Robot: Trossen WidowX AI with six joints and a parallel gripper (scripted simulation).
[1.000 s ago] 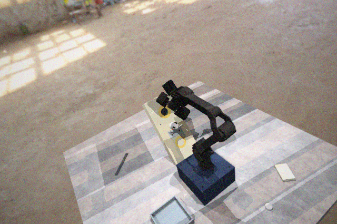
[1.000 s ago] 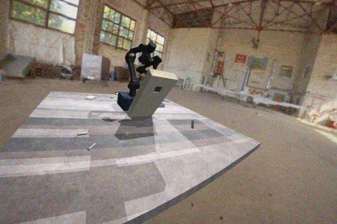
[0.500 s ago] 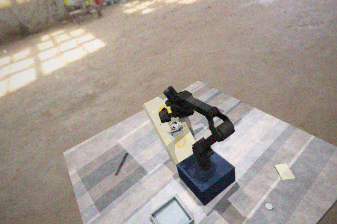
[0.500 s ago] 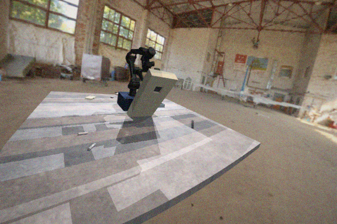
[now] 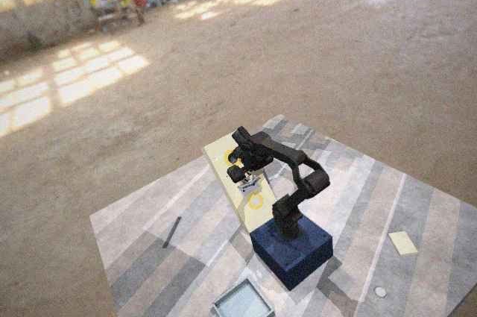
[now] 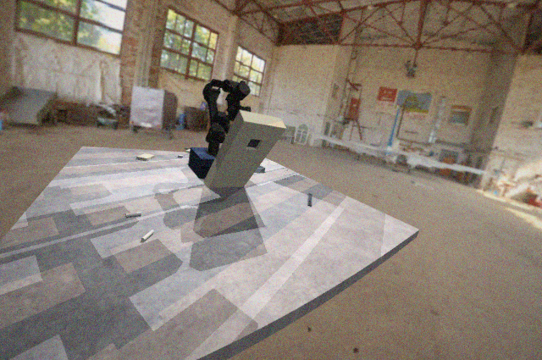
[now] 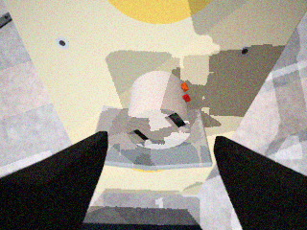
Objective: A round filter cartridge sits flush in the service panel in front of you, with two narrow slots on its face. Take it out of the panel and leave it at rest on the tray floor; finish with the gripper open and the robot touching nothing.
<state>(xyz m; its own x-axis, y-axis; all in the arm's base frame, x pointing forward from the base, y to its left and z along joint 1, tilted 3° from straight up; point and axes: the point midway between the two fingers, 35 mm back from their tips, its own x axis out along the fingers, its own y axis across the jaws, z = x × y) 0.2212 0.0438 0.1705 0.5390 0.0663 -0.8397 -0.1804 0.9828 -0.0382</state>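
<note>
Right now the round white filter cartridge is 30 mm below my gripper tip and 20 mm ahead of it. Also, from my gripper tip: grey-blue tray 360 mm behind, 230 mm below, 220 mm to the left; cream service panel 60 mm ahead, 50 mm below, 20 mm to the left.
</note>
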